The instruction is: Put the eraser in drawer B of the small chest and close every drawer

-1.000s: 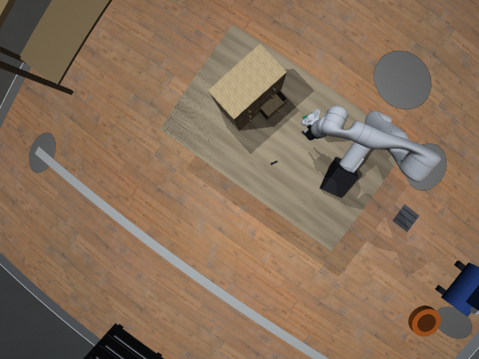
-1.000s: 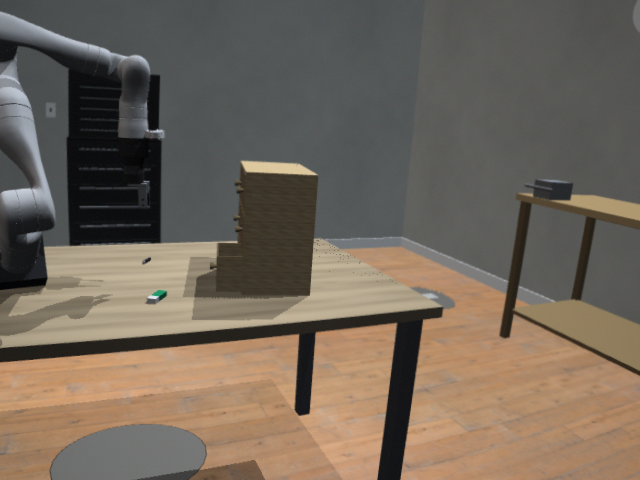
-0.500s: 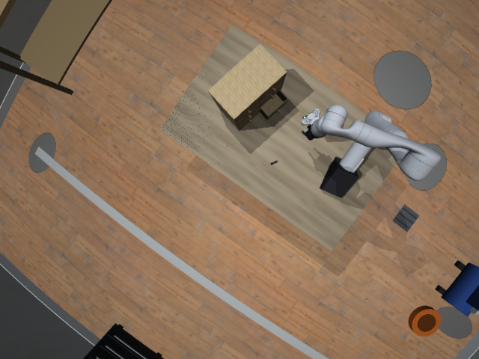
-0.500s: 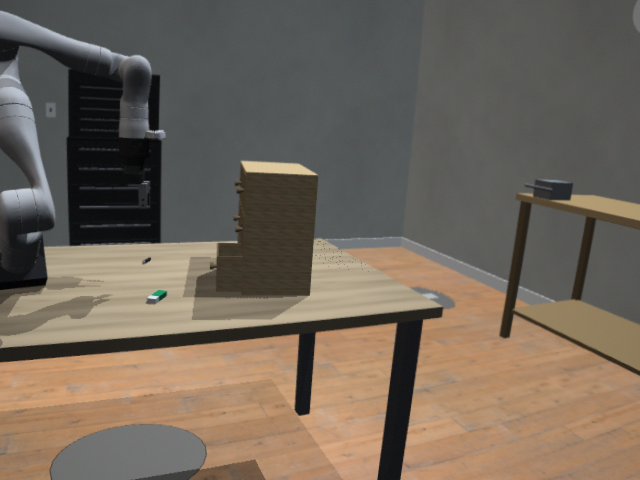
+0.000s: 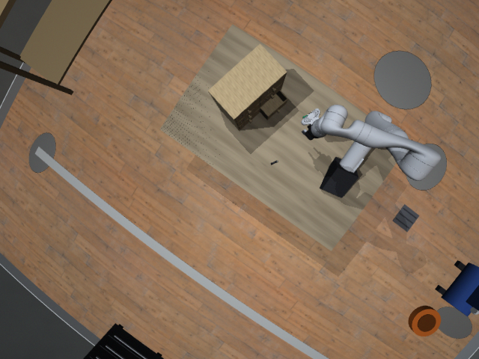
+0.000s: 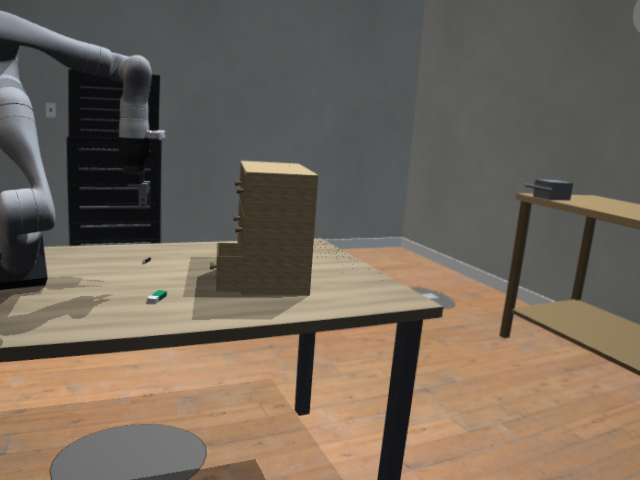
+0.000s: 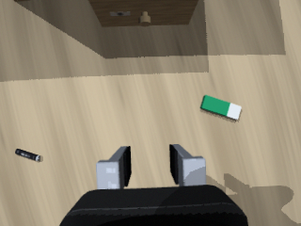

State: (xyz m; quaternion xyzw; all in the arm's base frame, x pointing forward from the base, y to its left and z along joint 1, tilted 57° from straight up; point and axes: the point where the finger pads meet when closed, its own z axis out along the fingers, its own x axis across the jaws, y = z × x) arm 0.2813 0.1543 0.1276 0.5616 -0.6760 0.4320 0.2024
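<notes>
My hand is 14 cm to the left of the eraser and 22 cm above it. Also, from my hand: drawer: 26 cm ahead, 8 cm to the right, 20 cm below; dark object: 4 cm ahead, 21 cm to the left, 22 cm below.
</notes>
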